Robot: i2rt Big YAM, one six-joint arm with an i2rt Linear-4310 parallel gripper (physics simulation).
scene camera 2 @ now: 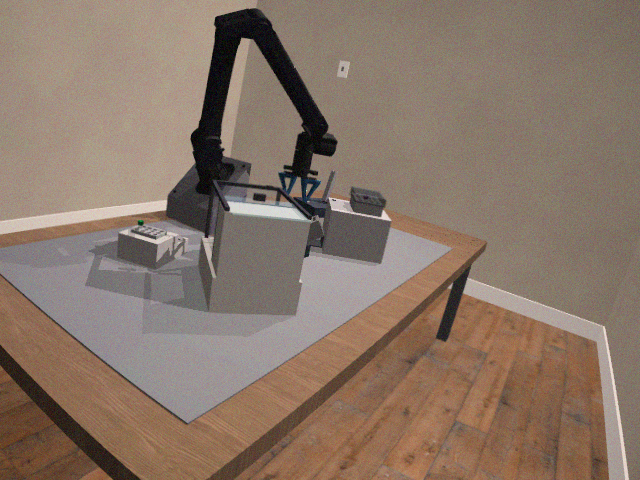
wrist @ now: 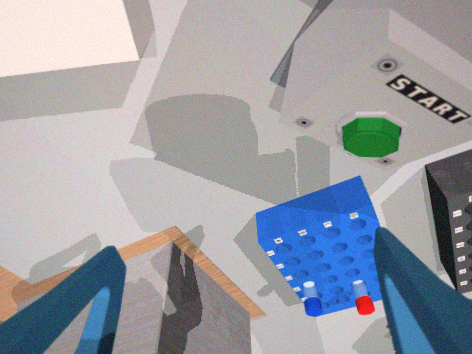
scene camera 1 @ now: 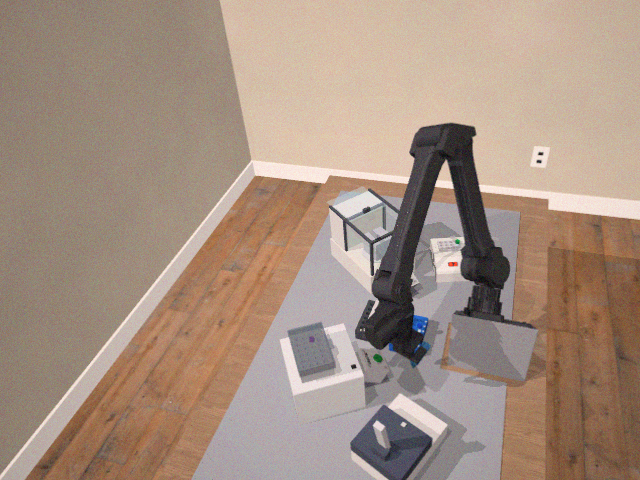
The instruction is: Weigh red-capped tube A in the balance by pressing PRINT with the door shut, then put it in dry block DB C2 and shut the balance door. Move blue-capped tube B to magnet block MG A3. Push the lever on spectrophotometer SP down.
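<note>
My gripper (scene camera 1: 408,353) (scene camera 2: 297,196) (wrist: 240,248) is open and empty, above the mat near the blue rack (scene camera 1: 420,324) (wrist: 345,200). Red-capped tube A (wrist: 365,305) and blue-capped tube B (wrist: 313,306) stand in the rack's near part in the wrist view; the arm hides them in scene camera 1. A black block (scene camera 1: 366,320) (wrist: 450,185), apparently MG, lies beside the rack. The glass-walled balance (scene camera 1: 351,258) (scene camera 2: 258,258) stands at the back; its door state is unclear. A grey well block (scene camera 1: 310,351) (scene camera 2: 368,198), apparently DB, sits on a white box. SP's lever (scene camera 1: 381,435) stands up.
The white box (scene camera 1: 330,397) (scene camera 2: 356,237) has a panel with a green START button (scene camera 1: 377,358) (wrist: 371,137). A keypad box (scene camera 1: 448,268) (scene camera 2: 136,248) stands beside the balance. The arm's base plate (scene camera 1: 496,346) is right of the rack. SP's navy top (scene camera 1: 403,446) is nearest scene camera 1.
</note>
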